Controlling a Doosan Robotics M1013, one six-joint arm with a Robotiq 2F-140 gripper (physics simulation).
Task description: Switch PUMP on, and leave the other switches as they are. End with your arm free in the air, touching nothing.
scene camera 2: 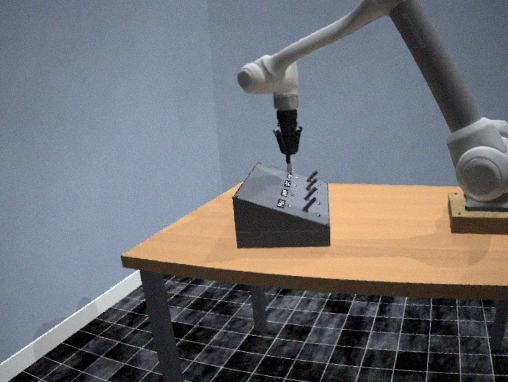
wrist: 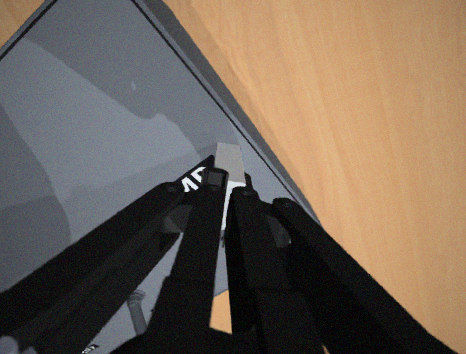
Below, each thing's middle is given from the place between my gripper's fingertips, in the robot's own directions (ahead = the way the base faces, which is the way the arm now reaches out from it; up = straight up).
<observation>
The grey sloped switch box (scene camera 2: 269,208) is 70 mm behind my hand, 220 mm to the left of it and 40 mm below it.
</observation>
